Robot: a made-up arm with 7 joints. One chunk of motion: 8 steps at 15 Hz.
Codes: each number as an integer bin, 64 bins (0 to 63) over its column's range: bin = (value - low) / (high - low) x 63, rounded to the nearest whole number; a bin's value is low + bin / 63 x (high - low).
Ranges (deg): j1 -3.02..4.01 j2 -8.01..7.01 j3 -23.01..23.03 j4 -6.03..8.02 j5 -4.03..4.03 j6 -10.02..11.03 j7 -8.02..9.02
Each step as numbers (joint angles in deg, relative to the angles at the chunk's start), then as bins.
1 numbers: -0.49 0.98 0.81 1.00 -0.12 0.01 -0.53
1 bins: 23 38 33 32 31 30 28
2 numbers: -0.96 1.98 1.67 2.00 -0.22 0.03 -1.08
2 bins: 18 42 34 36 30 30 26
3 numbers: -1.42 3.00 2.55 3.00 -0.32 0.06 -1.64
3 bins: 14 46 35 40 29 30 24
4 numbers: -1.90 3.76 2.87 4.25 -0.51 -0.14 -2.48
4 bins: 10 49 35 46 28 30 20
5 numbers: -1.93 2.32 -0.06 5.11 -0.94 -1.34 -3.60
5 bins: 10 43 31 50 24 26 16
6 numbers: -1.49 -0.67 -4.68 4.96 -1.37 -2.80 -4.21
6 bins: 14 31 25 49 21 22 14
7 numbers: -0.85 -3.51 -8.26 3.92 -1.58 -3.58 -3.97
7 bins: 19 19 20 45 19 19 15
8 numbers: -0.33 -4.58 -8.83 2.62 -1.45 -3.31 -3.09
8 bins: 24 14 19 39 20 20 18
